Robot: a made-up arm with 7 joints.
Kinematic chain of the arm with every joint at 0, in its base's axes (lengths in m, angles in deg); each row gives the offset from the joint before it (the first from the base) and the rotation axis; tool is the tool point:
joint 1: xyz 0 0 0.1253 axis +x
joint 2: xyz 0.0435 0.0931 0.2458 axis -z
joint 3: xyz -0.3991 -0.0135 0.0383 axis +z
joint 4: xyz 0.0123 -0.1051 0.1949 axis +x
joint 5: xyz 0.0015 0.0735 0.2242 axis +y
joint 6: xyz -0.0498 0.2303 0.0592 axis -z
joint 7: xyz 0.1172 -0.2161 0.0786 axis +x
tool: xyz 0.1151 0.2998 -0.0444
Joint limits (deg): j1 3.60..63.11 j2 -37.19..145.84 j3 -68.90..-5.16 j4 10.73..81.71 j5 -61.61..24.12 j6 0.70..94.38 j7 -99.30..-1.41
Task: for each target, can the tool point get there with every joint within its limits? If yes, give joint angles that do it. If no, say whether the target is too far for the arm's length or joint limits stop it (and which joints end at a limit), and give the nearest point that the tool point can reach.
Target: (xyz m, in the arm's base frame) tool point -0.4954 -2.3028 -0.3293
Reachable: no: too far | nearest point -0.3490 -1.1028 -0.0153 | short by 1.249 m
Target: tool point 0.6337 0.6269 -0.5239
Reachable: no: joint limits stop it (at a limit: joint 1, joint 3, joint 4, joint 6, joint 7) | nearest point 0.4208 0.3857 0.4845 | short by 1.059 m
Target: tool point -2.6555 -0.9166 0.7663
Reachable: no: too far | nearest point -0.8340 -0.6968 0.6126 | short by 1.841 m
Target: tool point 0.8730 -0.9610 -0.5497
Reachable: no: joint limits stop it (at a limit: joint 1, joint 2, joint 4, joint 5, joint 6, joint 7) | nearest point 0.1085 -0.6630 -0.0404 | short by 0.966 m
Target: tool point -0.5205 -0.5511 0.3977
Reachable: yes | joints 52.57 -14.65 -16.33 22.72 15.37 80.25 -68.53
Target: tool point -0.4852 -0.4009 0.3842
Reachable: yes | joints 57.09 -3.11 -11.29 32.64 -24.14 76.39 -84.83
